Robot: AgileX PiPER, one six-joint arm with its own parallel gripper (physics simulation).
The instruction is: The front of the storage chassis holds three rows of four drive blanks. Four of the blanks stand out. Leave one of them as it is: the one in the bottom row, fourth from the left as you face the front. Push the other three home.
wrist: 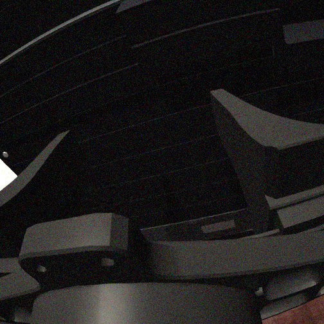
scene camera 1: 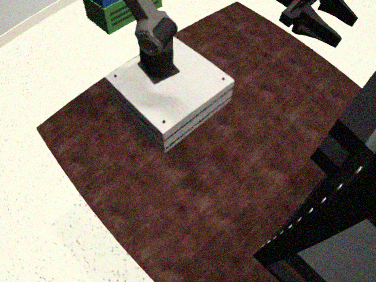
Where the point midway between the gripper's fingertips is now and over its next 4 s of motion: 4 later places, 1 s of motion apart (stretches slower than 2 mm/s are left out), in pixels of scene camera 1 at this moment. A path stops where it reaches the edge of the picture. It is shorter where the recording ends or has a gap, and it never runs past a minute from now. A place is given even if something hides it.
My gripper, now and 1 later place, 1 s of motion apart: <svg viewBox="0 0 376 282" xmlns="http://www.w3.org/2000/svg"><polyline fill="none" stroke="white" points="347,32 345,53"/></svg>
